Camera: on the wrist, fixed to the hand. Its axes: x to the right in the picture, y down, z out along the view.
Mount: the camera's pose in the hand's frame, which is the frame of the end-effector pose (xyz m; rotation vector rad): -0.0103 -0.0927 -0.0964 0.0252 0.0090 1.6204
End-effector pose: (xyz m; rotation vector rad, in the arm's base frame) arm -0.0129 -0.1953 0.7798 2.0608 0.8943 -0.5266
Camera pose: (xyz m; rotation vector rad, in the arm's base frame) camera -0.0839 -0.0825 0.7950 2.0679 -0.8723 0.3734
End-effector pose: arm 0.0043 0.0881 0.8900 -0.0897 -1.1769 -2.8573
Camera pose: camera 0.0049 0.0861 0.7559 -0.6527 -0.5630 -1.3751
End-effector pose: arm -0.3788 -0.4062 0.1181 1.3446 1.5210 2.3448
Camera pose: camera -0.4740 -0.4326 0.0274 -1.5474 -0.0774 -1.2636
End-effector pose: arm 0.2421 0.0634 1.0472 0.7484 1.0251 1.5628
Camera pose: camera 0.2004 0.0367 0.9225 -1.5606 -0.2306 -2.4540
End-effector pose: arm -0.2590 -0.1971 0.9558 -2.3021 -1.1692 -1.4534
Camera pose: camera -0.3918 -0.1902 0.9733 -2.0378 0.7113 -0.6770
